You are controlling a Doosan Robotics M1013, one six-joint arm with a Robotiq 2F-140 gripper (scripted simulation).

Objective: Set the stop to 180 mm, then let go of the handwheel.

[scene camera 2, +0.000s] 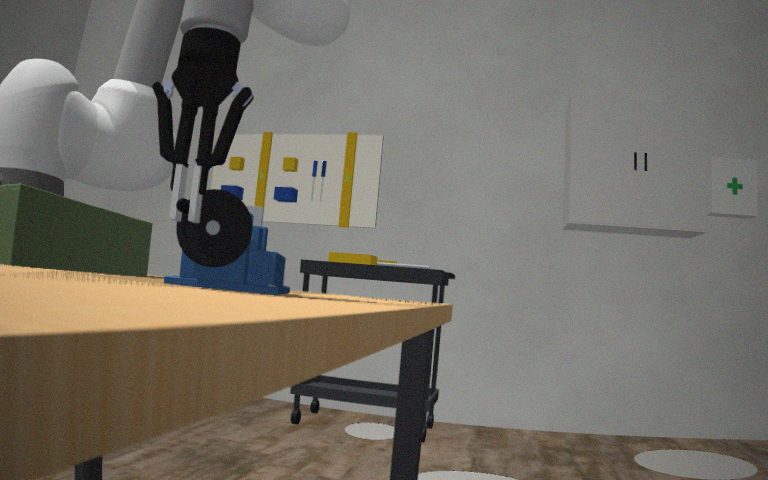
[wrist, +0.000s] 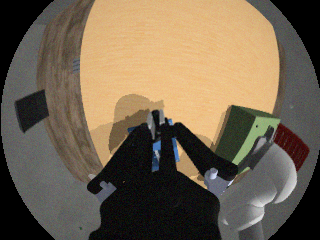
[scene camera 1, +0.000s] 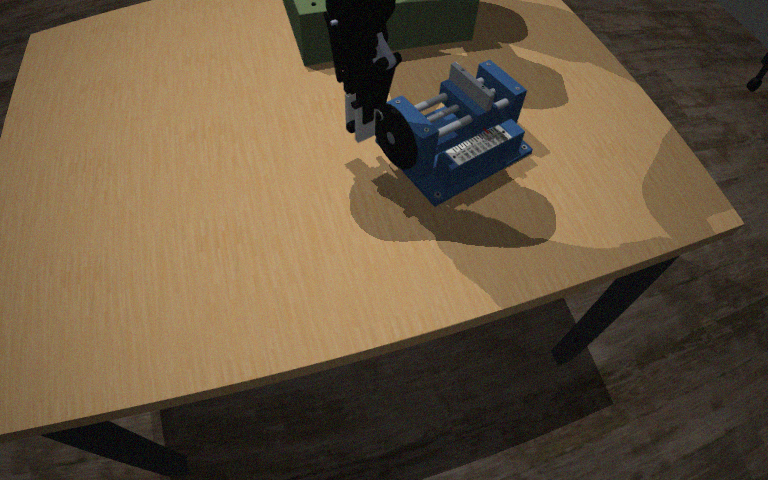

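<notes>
The gripper [scene camera 2: 184, 220] [wrist: 157, 115] [scene camera 1: 360, 132] is visible. Handwheel: [scene camera 2: 225, 229], [scene camera 1: 393, 133]. Stop plate: [scene camera 1: 473, 98].
</notes>
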